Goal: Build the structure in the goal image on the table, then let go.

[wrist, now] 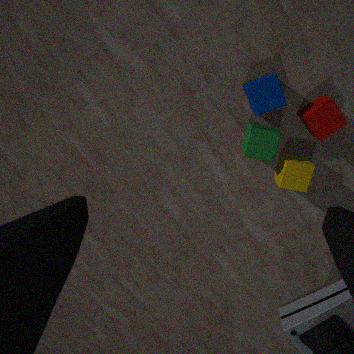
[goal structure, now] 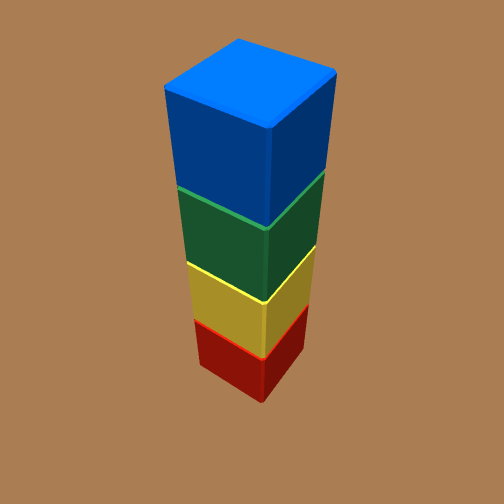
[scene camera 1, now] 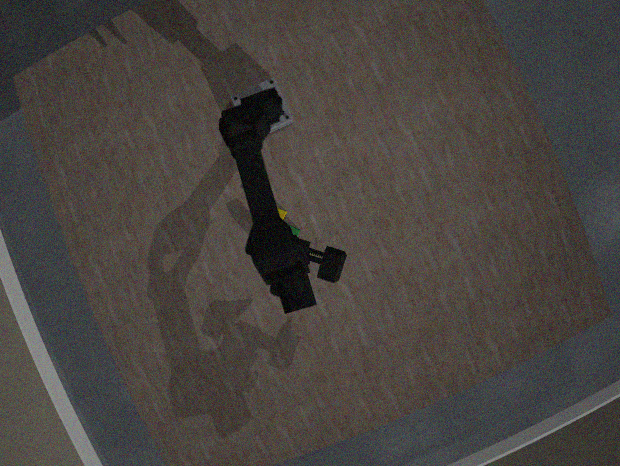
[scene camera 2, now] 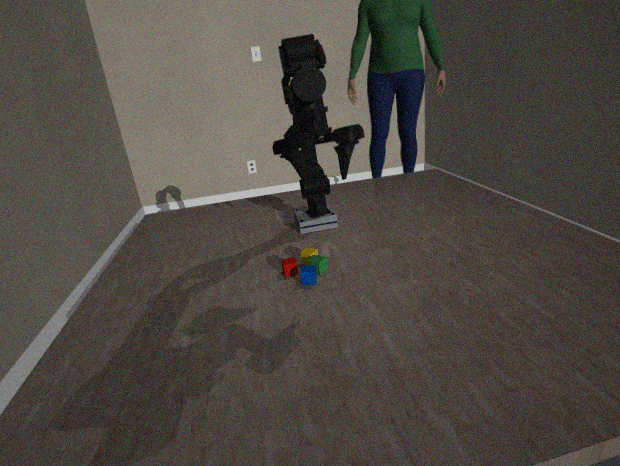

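Note:
Loose cubes lie close together but apart on the table. In the wrist view, at the upper right, the blue cube (scene camera 2: pixel 308 275) (wrist: pixel 265 95) is above the green cube (scene camera 2: pixel 319 264) (wrist: pixel 262 142). The yellow cube (scene camera 2: pixel 309 254) (wrist: pixel 297 176) is below and right of the green one, and the red cube (scene camera 2: pixel 289 267) (wrist: pixel 325 119) is furthest right. In scene camera 1, small parts of the yellow cube (scene camera 1: pixel 282 213) and green cube (scene camera 1: pixel 295 230) show beside the arm; blue and red are hidden. My gripper (wrist: pixel 208 213) is open and empty, high above the table.
The arm's grey base plate (scene camera 1: pixel 281 124) (scene camera 2: pixel 318 226) (wrist: pixel 315 304) stands behind the cubes in scene camera 2. The wooden table top (scene camera 1: pixel 426 200) bears the arm's broad shadow. A person in a green top (scene camera 2: pixel 395 40) stands at the back near the wall.

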